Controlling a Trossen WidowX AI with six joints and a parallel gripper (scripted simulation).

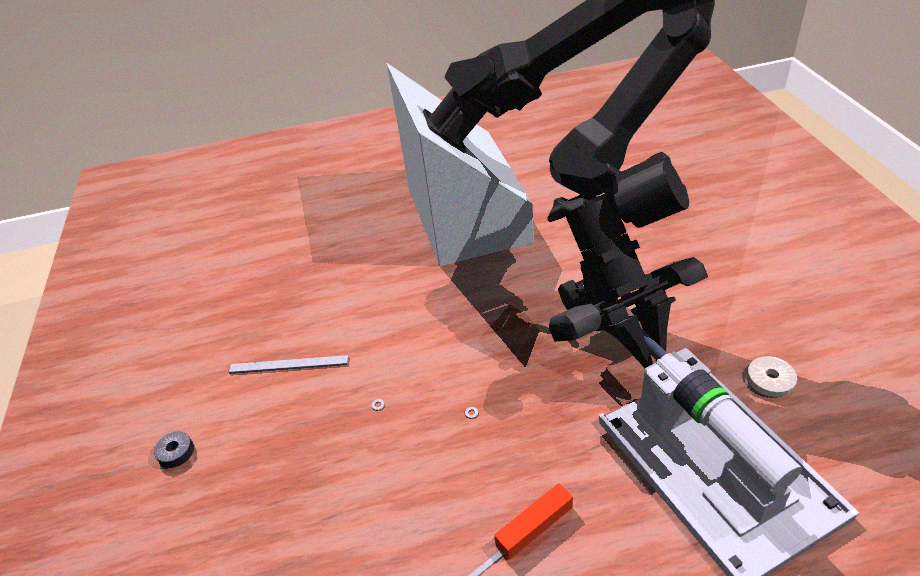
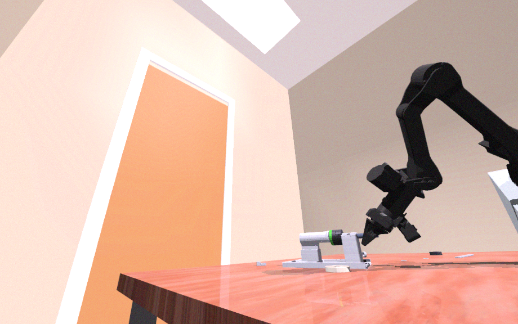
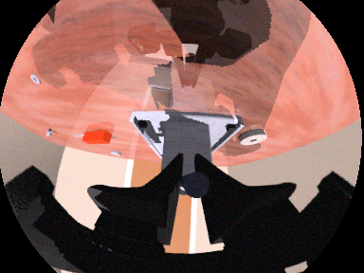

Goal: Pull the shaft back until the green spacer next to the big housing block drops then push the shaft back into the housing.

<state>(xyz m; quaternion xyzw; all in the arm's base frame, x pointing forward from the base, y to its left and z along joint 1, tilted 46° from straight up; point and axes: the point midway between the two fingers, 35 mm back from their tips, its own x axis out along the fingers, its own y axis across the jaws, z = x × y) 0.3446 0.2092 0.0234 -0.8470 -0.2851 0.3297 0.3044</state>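
The black spacer is 70 mm ahead of my gripper tip, 20 mm to the left of it and 20 mm above it. Also, from my gripper tip: green spacer 80 mm ahead, 20 mm to the left, 20 mm above; dark shaft 30 mm ahead, 10 mm to the left, 20 mm above; red-handled tool 150 mm ahead, 220 mm to the right, 50 mm below.
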